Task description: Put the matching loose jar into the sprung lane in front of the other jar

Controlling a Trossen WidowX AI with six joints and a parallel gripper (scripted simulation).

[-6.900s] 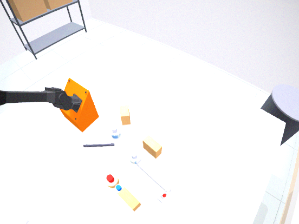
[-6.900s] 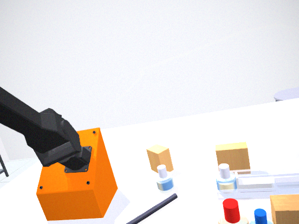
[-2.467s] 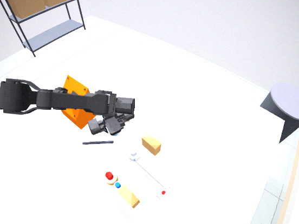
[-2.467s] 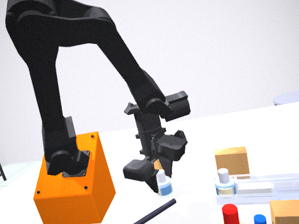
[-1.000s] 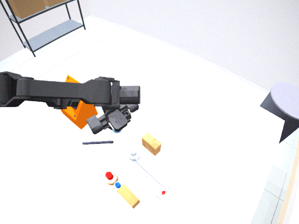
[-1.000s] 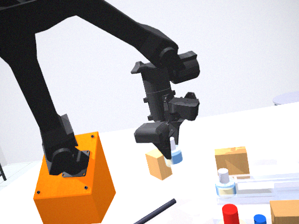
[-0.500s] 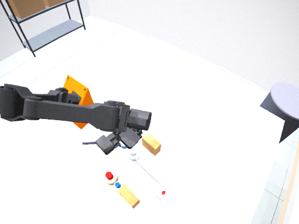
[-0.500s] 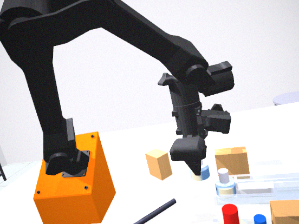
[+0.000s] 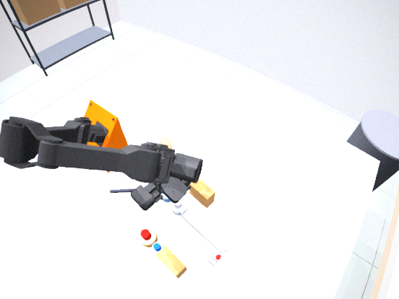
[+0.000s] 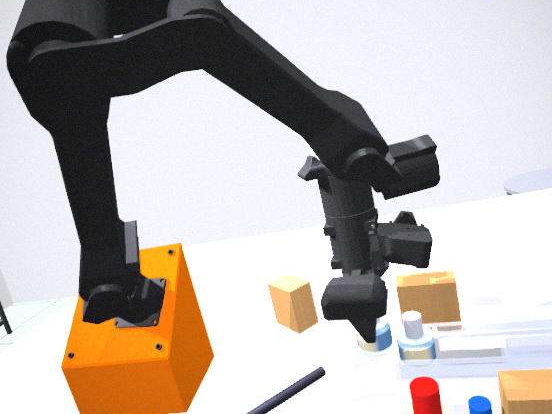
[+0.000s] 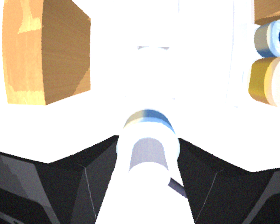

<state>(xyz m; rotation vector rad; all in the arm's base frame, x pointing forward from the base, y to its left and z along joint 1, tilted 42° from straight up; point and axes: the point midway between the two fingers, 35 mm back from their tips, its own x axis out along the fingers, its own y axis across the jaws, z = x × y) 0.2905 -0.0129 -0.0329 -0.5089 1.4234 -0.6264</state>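
Now: gripper tip 120 mm past the dark rod, 60 mm to the left of it and 40 mm above it.
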